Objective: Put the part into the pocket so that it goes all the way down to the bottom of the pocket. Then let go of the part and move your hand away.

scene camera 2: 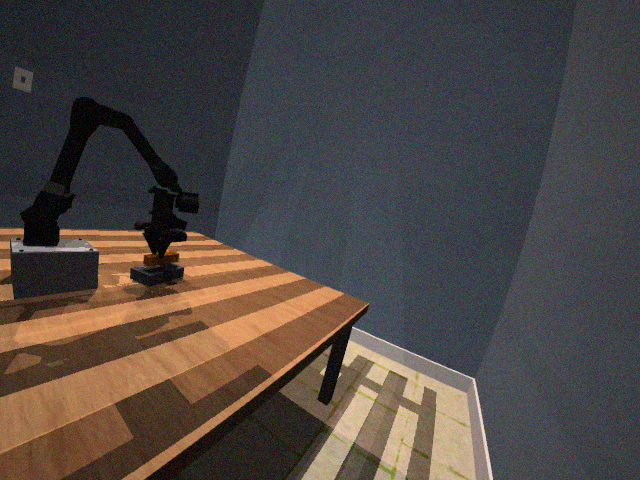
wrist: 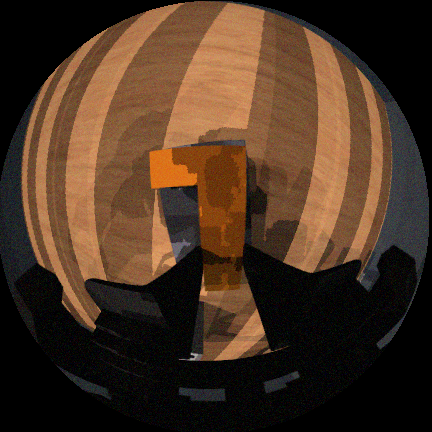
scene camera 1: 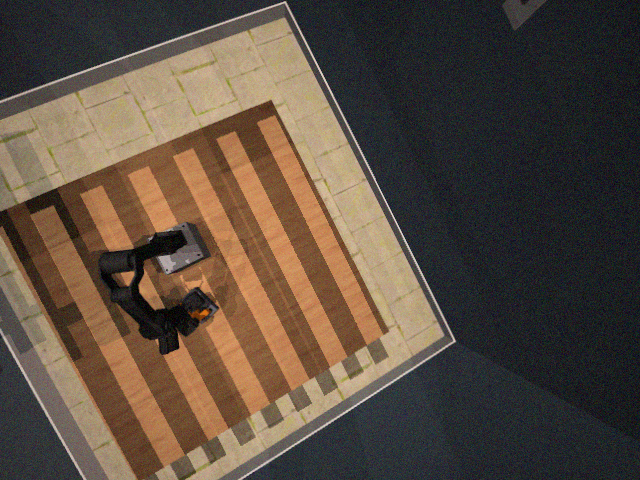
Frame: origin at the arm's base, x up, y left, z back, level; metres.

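Seen in the pictures: gripper, fingertip midpoint: [scene camera 2: 157,256] [wrist: 221,249] [scene camera 1: 189,307]; arm's base, link origin: [scene camera 2: 40,243] [scene camera 1: 176,240].
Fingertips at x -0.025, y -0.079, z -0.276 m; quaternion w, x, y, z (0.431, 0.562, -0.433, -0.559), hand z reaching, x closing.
Observation:
Offsets run from my fingertips to a thing's middle. Level surfaces: height alone.
The orange L-shaped part @[dy +0.019, dx -0.009, dz -0.013 m] [scene camera 1: 201,313] [scene camera 2: 170,257] [wrist: 222,200] is held roughly level just above the dark grey pocket block @[dy +0.015, dx -0.061, dz -0.013 m] [scene camera 1: 213,308] [scene camera 2: 147,276] [wrist: 180,202]. My gripper [scene camera 2: 161,254] [wrist: 221,249] points down and is shut on the long arm of the part, near its end. In the wrist view the short arm reaches left at the far end, and the block shows inside the corner of the L and as a thin strip beyond it. The part hides most of the pocket opening, so its exact alignment with the pocket cannot be told.
The grey robot base box [scene camera 1: 180,258] [scene camera 2: 56,271] stands beside the pocket block on the striped wooden table @[dx -0.079 m] [scene camera 1: 289,289] [scene camera 2: 232,299]. The table's corner and edge show at the right in scene camera 2. Shadow stripes cross the table top.

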